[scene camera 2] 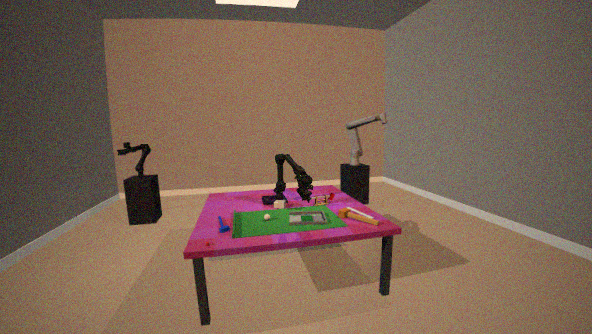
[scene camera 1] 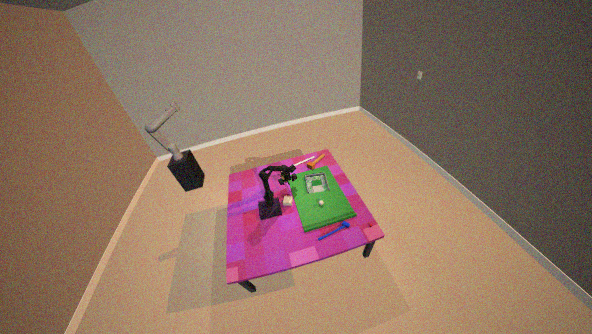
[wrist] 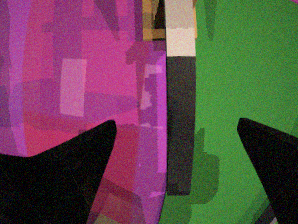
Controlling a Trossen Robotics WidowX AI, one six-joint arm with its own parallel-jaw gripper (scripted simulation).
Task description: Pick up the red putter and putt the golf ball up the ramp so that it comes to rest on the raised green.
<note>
My gripper is open, with nothing in its grasp. Further things: a green mat.
</note>
